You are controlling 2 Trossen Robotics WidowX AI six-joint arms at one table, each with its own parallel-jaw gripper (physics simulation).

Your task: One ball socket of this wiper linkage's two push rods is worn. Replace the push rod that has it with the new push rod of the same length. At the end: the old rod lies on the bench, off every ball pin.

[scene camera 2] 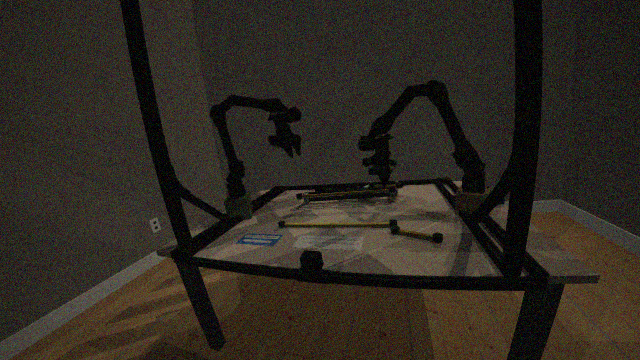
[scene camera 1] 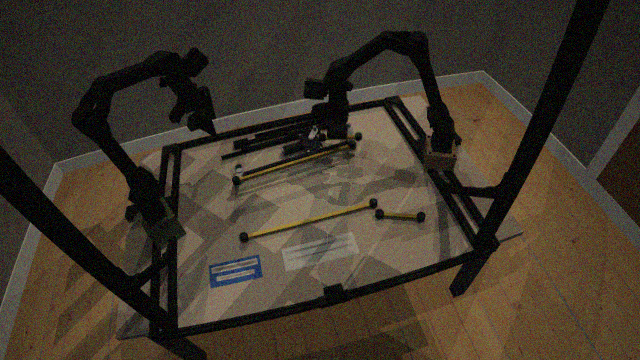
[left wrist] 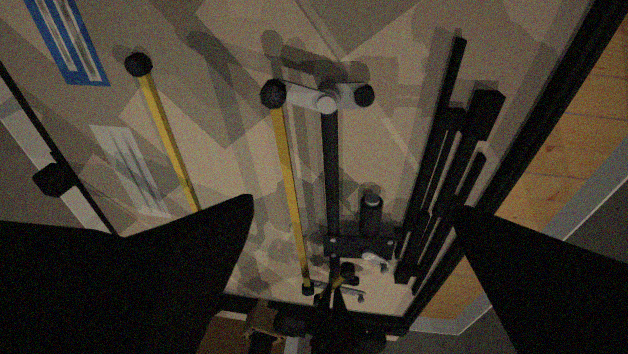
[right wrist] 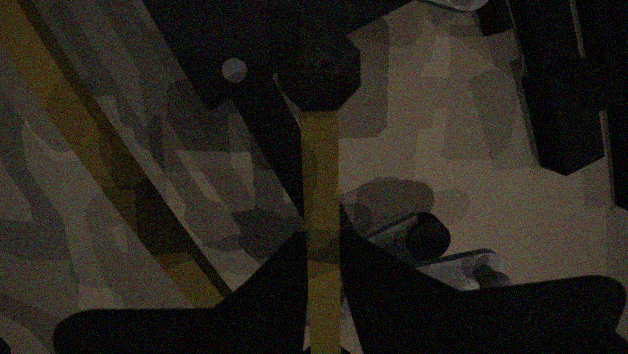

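The wiper linkage stands at the back of the bench. Its long yellow push rod runs from a crank at the left to a socket at the right. My right gripper is shut on the linkage's short yellow push rod, close to its black socket. A new long rod and a new short rod lie on the bench in front. My left gripper is open and empty, high above the back left.
Black frame rails border the bench. A blue label and a white label lie near the front. A small black block sits on the front rail.
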